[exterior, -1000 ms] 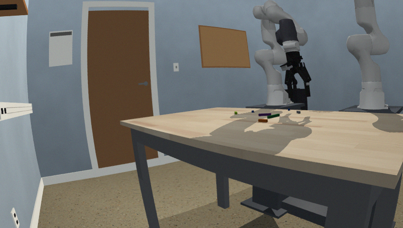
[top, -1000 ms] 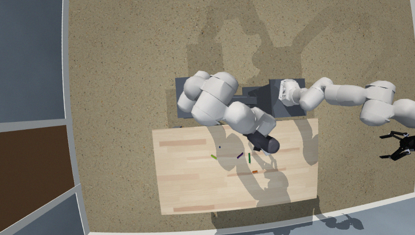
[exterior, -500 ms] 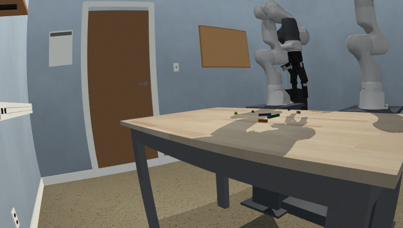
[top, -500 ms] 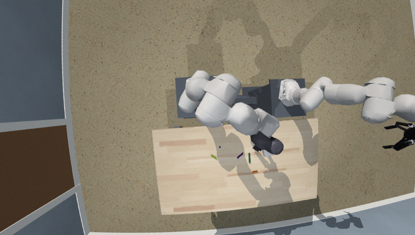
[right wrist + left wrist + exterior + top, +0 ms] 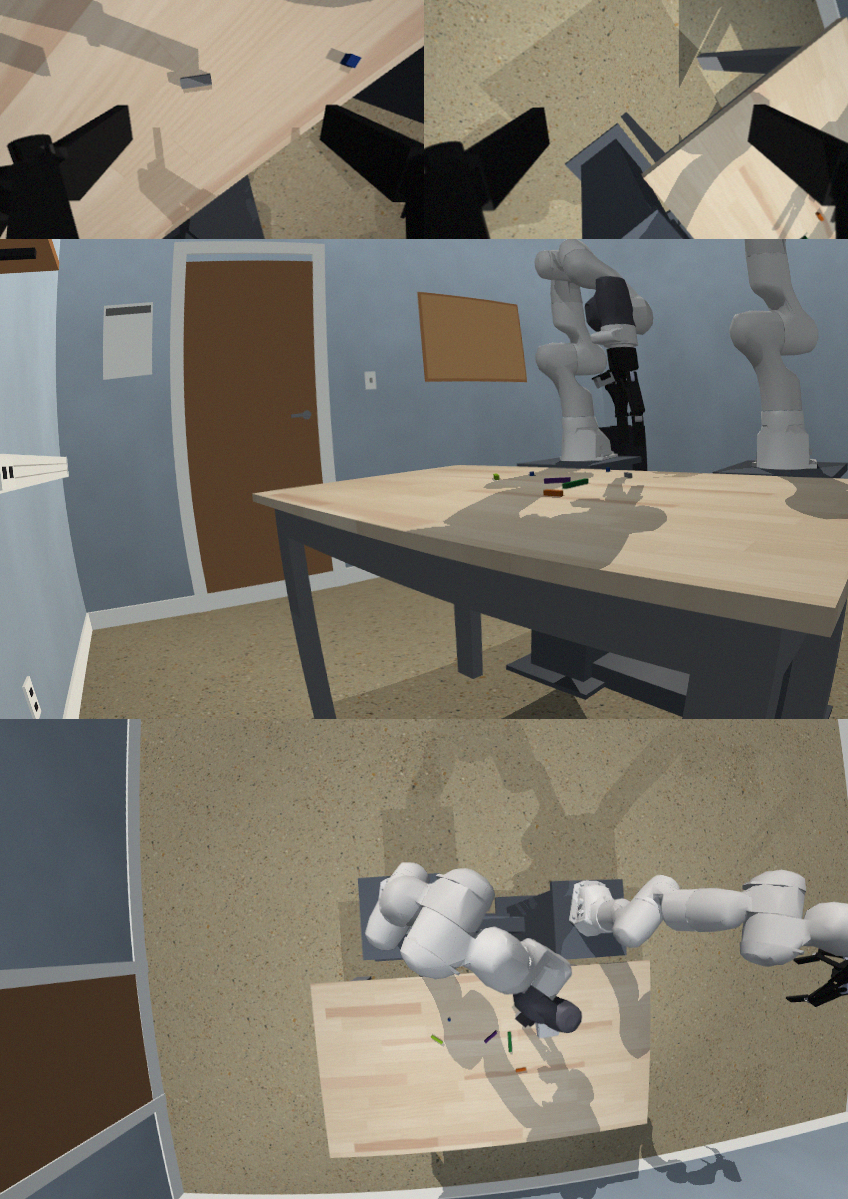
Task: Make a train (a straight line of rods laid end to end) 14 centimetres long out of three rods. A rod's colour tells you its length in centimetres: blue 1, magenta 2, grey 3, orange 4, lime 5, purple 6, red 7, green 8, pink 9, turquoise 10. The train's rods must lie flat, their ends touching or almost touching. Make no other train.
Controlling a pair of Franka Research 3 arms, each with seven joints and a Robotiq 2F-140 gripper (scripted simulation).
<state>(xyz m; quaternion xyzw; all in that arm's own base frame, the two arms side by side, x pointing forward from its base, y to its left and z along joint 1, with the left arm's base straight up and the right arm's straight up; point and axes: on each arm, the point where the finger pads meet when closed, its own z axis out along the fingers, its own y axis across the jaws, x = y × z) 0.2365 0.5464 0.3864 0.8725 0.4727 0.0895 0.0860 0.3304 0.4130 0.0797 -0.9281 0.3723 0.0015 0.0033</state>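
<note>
Right now the grey rod is 30 mm ahead of my right hand, 10 mm to the left of it and 70 mm below it. The rest, counted from my right hand: orange rod (310 mm ahead, 30 mm to the left, 70 mm below); then purple rod (170 mm ahead, 90 mm to the right, 70 mm below); then green rod (190 mm ahead, 20 mm to the right, 70 mm below).
</note>
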